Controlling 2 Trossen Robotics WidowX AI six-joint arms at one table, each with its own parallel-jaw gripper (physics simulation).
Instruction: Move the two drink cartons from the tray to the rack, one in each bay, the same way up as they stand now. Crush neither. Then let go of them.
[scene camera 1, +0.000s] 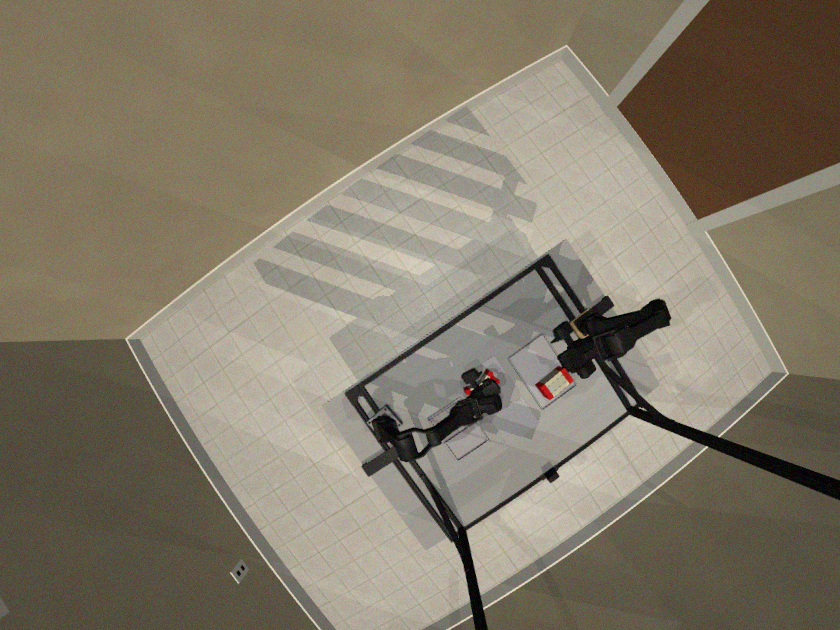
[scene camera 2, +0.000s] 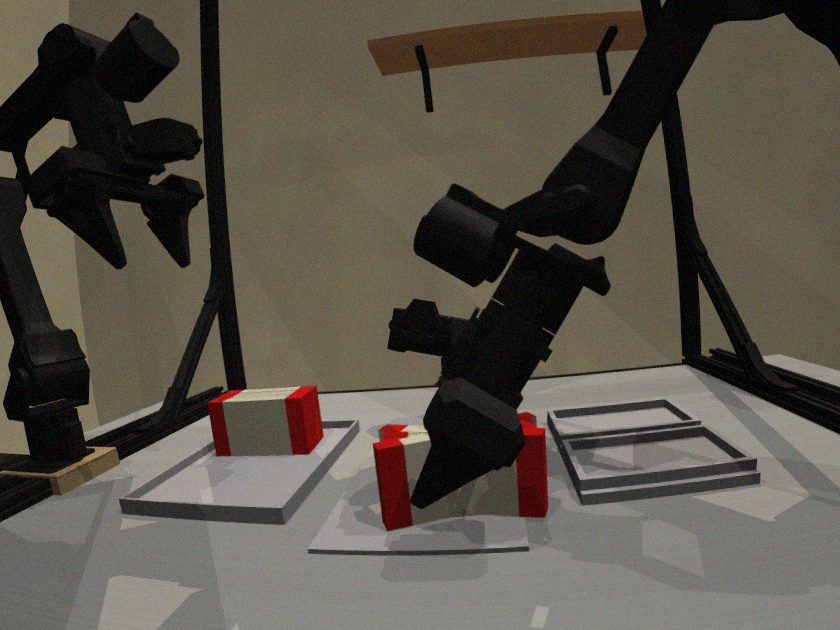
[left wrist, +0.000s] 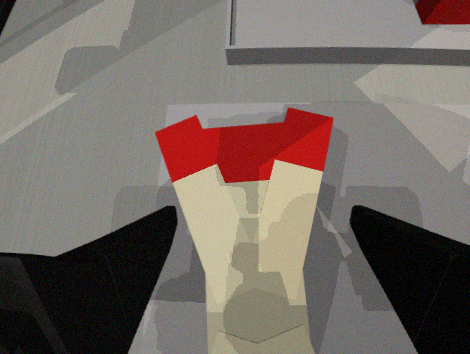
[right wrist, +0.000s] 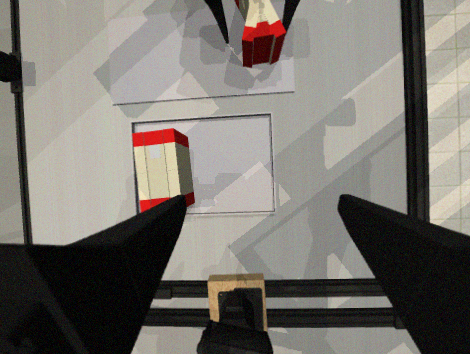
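Pixels of known places: left gripper, fingertip midpoint: (scene camera 2: 422, 480) (left wrist: 263, 214) (right wrist: 255, 39); right gripper, fingertip midpoint: (scene camera 1: 558, 353) (scene camera 2: 156, 266) (right wrist: 261, 201); left arm's base, origin of the base link: (scene camera 1: 384, 423); right arm's base, origin of the base link: (scene camera 1: 586, 325) (scene camera 2: 59, 459) (right wrist: 237, 309).
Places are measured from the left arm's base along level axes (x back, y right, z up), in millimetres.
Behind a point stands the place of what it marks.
Observation:
One red-and-cream carton (scene camera 1: 555, 383) {x -603, y 314, z 29 mm} (scene camera 2: 257, 423) {x -606, y 288, z 2 mm} (right wrist: 159, 170) {x -606, y 316, z 30 mm} lies straight-sided in the tray (scene camera 2: 203, 512) {x -611, y 138, z -36 mm} (left wrist: 350, 56) {x -522, y 220, z -37 mm} (right wrist: 235, 145) {x -578, y 202, z -38 mm}. The other carton (scene camera 2: 495, 491) {x -357, y 114, z -19 mm} (left wrist: 295, 220) {x -407, y 148, z 28 mm} (right wrist: 262, 50) {x -441, y 134, z -4 mm} lies lengthwise on a thin flat plate, its waist pinched in and its top creased. My left gripper (left wrist: 263, 214) {x -414, y 141, z -16 mm} (right wrist: 255, 39) {x -414, y 141, z -16 mm} is open around this carton, one finger on each side, with a gap showing at both sides in the left wrist view. My right gripper (scene camera 2: 154, 265) {x -647, y 184, z 187 mm} (right wrist: 261, 201) {x -647, y 184, z 187 mm} is open and empty, high above the tray side. The two-bay rack (scene camera 2: 668, 490) {x -215, y 111, z -39 mm} is empty.
The thin plate (scene camera 2: 346, 539) (right wrist: 150, 75) lies between tray and rack. Black frame posts (scene camera 2: 220, 203) {x -778, y 645, z 339 mm} (scene camera 2: 681, 237) {x 58, y 548, z 183 mm} stand at the table's sides. A wooden shelf (scene camera 2: 508, 40) hangs on the wall behind. A wooden block (right wrist: 235, 278) {x -813, y 239, z -29 mm} sits under the right arm's base.

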